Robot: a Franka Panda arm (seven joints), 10 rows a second.
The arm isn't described. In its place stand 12 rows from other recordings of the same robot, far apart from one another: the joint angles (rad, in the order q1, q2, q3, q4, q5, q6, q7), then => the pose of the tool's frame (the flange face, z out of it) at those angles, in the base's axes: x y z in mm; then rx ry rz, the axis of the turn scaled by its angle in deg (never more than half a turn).
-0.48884, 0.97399, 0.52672, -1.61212, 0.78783, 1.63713, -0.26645 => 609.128, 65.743, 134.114, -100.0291, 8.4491, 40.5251
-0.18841, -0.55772, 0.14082, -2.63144, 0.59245, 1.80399, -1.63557 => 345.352, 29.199, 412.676, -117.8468, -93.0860, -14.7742
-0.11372, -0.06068, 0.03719, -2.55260, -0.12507, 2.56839, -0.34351 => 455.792, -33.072, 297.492, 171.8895, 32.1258, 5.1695
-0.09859, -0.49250, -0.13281, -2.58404, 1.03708, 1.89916, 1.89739 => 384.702, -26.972, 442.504, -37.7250, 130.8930, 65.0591
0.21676, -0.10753, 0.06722, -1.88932, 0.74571, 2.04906, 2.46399 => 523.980, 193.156, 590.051, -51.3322, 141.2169, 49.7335
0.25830, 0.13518, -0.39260, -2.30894, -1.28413, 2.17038, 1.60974 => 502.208, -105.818, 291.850, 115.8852, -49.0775, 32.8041
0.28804, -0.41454, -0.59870, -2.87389, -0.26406, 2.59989, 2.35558 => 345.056, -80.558, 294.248, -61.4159, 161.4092, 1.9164
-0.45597, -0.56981, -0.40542, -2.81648, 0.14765, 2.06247, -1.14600 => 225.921, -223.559, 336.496, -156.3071, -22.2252, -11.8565
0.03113, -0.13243, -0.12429, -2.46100, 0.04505, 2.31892, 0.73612 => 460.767, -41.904, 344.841, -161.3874, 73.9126, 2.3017
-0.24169, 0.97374, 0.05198, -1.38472, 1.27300, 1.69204, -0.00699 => 693.645, -47.673, 142.167, -96.3400, 44.3211, 27.6914
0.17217, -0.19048, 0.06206, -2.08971, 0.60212, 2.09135, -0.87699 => 499.881, 149.655, 532.543, -138.2603, -63.0736, -27.0920
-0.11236, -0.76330, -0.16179, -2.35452, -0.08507, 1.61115, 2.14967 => 301.776, -108.485, 583.513, -66.5603, 165.6144, 1.2517
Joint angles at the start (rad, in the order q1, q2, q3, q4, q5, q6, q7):
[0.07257 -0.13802 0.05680 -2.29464 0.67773 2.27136 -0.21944]
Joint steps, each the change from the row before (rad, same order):
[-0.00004 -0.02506 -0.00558 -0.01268 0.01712 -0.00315 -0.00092]
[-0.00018 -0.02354 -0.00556 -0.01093 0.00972 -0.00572 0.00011]
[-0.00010 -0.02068 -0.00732 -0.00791 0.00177 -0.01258 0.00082]
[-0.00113 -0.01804 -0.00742 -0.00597 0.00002 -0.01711 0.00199]
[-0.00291 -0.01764 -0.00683 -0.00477 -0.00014 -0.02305 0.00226]
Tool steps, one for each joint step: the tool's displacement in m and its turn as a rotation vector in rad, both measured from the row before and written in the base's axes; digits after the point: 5 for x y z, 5 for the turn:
[-0.00495 -0.00284 0.00666 0.01591 -0.00852 -0.01261]
[-0.00477 -0.00275 0.00629 0.01096 -0.00695 -0.00799]
[-0.00442 -0.00307 0.00558 0.00684 -0.00202 -0.00211]
[-0.00414 -0.00318 0.00475 0.00693 0.00272 -0.00068]
[-0.00437 -0.00320 0.00462 0.00843 0.00671 0.00141]

